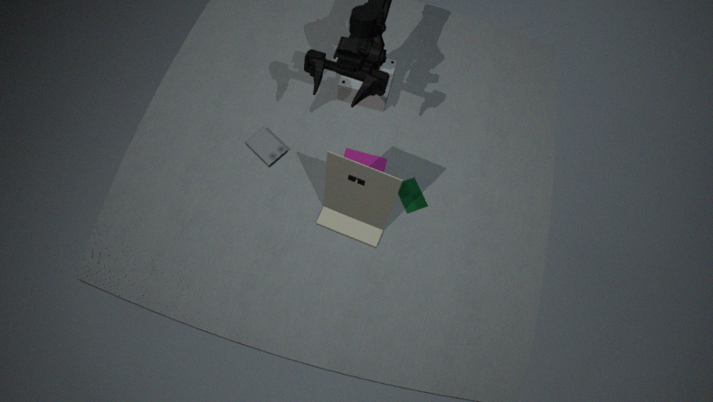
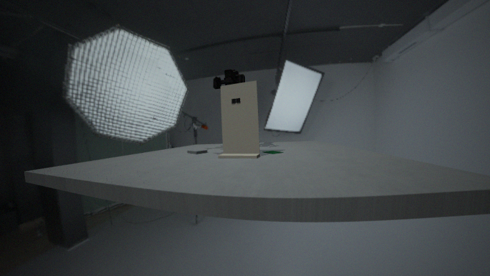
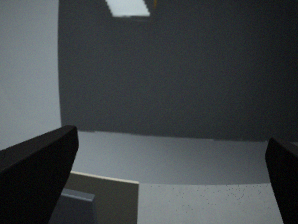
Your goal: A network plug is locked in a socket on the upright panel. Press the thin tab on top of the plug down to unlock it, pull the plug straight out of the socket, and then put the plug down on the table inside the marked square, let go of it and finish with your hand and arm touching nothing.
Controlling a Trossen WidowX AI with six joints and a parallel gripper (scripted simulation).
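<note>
Right now the network plug is 160 mm below my gripper tip, 110 mm to the left of it and 70 mm ahead of it. The rest, counted from my gripper tip: upright panel 250 mm below, 100 mm to the left, 90 mm ahead; magenta square 400 mm below, 80 mm to the left, 60 mm behind; grey box 390 mm below, 200 mm to the right, 30 mm behind.
</note>
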